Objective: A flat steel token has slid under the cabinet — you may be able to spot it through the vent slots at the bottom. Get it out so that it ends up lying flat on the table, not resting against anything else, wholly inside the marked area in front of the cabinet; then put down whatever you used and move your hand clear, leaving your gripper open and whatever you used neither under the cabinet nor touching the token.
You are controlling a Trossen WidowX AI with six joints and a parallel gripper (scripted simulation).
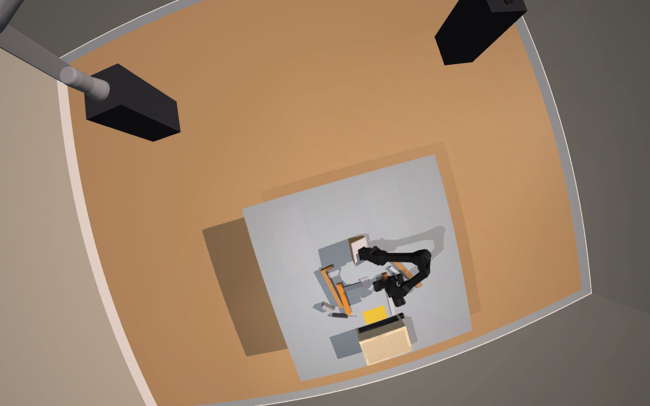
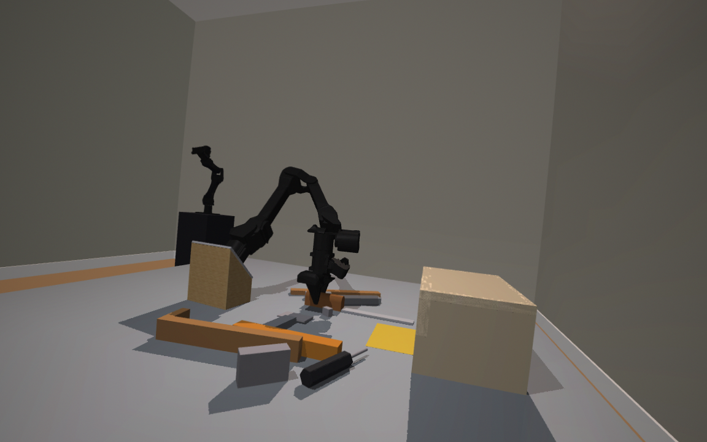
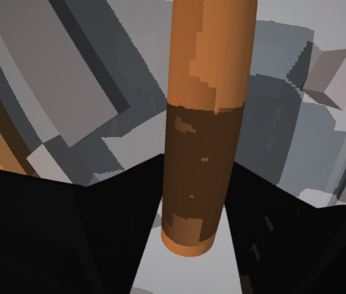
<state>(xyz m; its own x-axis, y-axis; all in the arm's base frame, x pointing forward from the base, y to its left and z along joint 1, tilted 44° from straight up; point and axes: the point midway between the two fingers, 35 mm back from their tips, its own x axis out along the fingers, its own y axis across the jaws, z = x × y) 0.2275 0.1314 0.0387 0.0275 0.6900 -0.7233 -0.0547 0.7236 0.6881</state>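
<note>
Right now the grey cube is 60 mm to the right of my gripper tip and 60 mm ahead of it. The rest, counted from my gripper tip: grey bar (100 mm to the left, 80 mm ahead); then orange stick (140 mm to the left); then grey t-shaped piece (170 mm to the right).
</note>
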